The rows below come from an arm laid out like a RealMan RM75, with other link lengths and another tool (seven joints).
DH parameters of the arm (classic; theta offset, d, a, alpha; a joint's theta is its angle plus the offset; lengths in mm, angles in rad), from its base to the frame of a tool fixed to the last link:
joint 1: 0 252.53 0 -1.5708
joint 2: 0 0 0 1.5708
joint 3: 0 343.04 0 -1.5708
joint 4: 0 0 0 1.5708
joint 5: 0 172.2 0 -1.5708
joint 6: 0 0 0 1.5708
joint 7: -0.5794 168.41 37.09 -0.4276
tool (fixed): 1.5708 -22.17 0 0
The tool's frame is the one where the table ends.
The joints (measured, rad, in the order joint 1, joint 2, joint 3, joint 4, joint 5, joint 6, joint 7), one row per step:
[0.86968 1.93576 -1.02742 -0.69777 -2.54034 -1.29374 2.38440]
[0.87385 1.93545 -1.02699 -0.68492 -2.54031 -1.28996 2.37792]
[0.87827 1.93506 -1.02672 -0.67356 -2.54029 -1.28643 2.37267]
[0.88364 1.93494 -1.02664 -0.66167 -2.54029 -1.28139 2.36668]
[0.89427 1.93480 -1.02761 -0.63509 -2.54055 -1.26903 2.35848]
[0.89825 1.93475 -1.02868 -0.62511 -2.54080 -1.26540 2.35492]
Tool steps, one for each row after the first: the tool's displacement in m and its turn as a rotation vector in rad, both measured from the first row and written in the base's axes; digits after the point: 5 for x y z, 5 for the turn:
[0.00015 0.00017 -0.00128 -0.00578 -0.00079 0.00079]
[-0.00004 0.00055 -0.00235 -0.01054 -0.00155 0.00190]
[-0.00061 0.00132 -0.00356 -0.01478 -0.00266 0.00475]
[-0.00123 0.00244 -0.00637 -0.02229 -0.00505 0.00583]
[-0.00144 0.00269 -0.00747 -0.02667 -0.00664 0.00658]

